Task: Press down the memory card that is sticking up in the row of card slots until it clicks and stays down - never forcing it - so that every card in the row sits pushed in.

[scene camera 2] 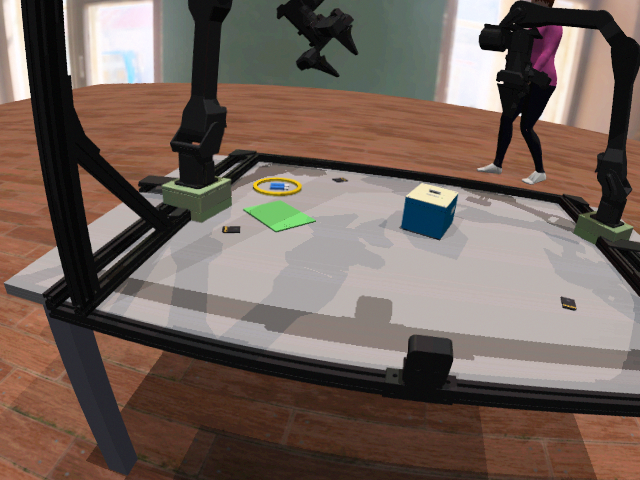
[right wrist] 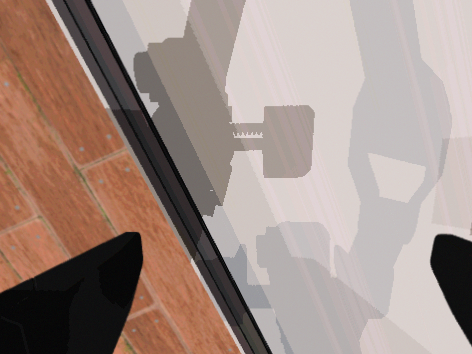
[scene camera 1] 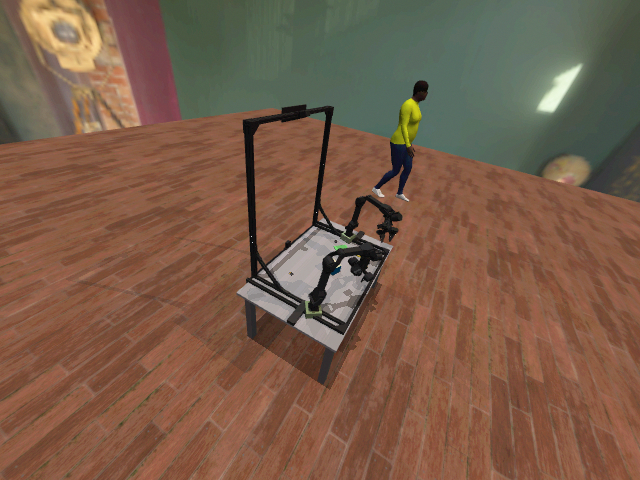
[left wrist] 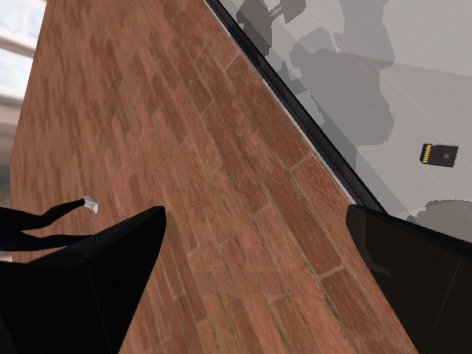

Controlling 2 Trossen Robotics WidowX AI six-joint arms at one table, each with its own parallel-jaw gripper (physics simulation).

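A small blue part with pale marks lies inside a yellow ring at the back left of the table; it is too small to tell whether it is the row of card slots. No card sticking up can be made out. My left gripper is open and empty, high up beyond the table's far edge, over the floor. My right gripper is open and empty, high at the far right near the table's edge rail. One finger of it shows in the right wrist view.
A blue box with a cream slotted top stands at the back right. A green sheet and two small dark cards lie at the left. The left arm's base stands at the far left. A person walks behind the table.
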